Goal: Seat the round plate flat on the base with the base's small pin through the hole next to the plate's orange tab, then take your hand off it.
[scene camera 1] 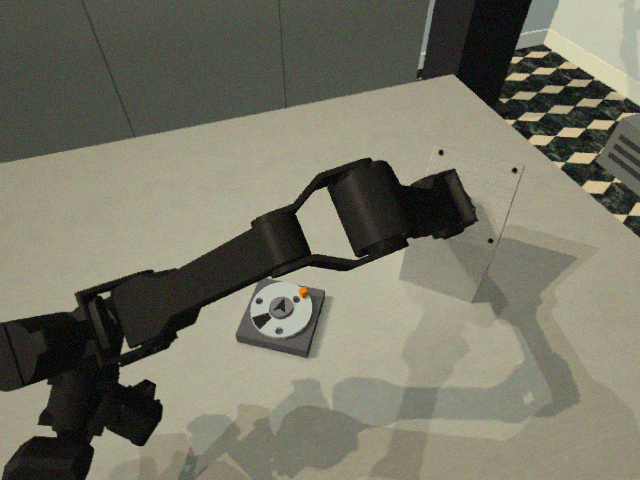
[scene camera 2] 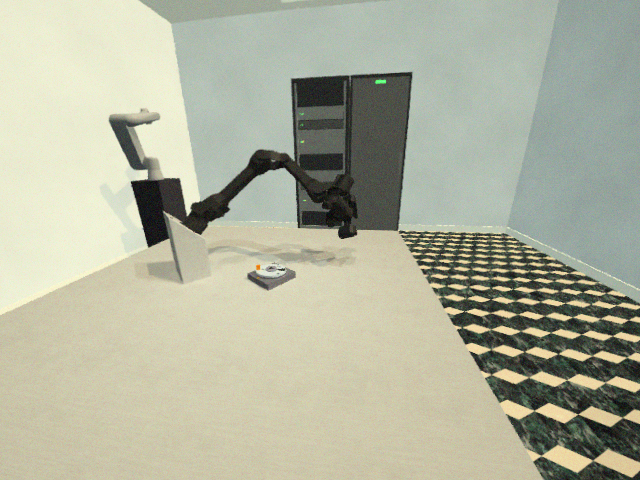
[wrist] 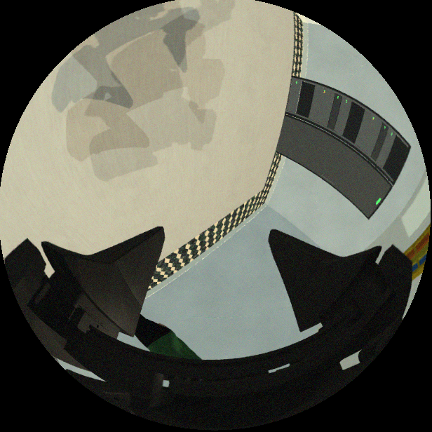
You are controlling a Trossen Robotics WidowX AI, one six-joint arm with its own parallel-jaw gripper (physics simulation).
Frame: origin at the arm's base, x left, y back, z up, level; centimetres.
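Seen in the pictures: gripper, fingertip midpoint: (scene camera 2: 356, 226); arm's base at its link origin: (scene camera 1: 447, 206) (scene camera 2: 190, 229).
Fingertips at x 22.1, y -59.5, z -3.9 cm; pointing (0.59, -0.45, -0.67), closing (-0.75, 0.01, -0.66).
Observation:
Offsets run from my fingertips to a thing's top centre. "spot": to the spot under its first point.
The round white plate {dz -8.8, dx -21.9, dy +30.3 cm} (scene camera 1: 297, 321) (scene camera 2: 263, 273) lies on the square dark grey base {dz -10.2, dx -22.0, dy +30.4 cm} (scene camera 1: 273, 346) (scene camera 2: 268, 284), around a raised centre hub {spot: dz -10.1, dx -21.7, dy +30.4 cm} (scene camera 1: 281, 307) with a black arrow. Its orange tab {dz -8.8, dx -23.0, dy +34.8 cm} (scene camera 1: 303, 292) (scene camera 2: 257, 267) points to the upper right in scene camera 1, with a hole {spot: dz -10.8, dx -23.3, dy +33.5 cm} (scene camera 1: 296, 299) beside it. The plate looks about level; whether the pin is through that hole is too small to tell. My gripper (scene camera 2: 347, 231) (wrist: 217, 234) is open and empty, above the table and well to the side of the base. Plate and base do not show in the wrist view.
A thin pale panel (scene camera 1: 439, 276) (scene camera 2: 191, 255) stands upright near the arm's mount. The arm (scene camera 1: 206, 279) (scene camera 2: 237, 186) reaches over the table, passing close beside the plate in scene camera 1. A dark cabinet (scene camera 2: 379, 155) (wrist: 330, 165) stands beyond the table edge.

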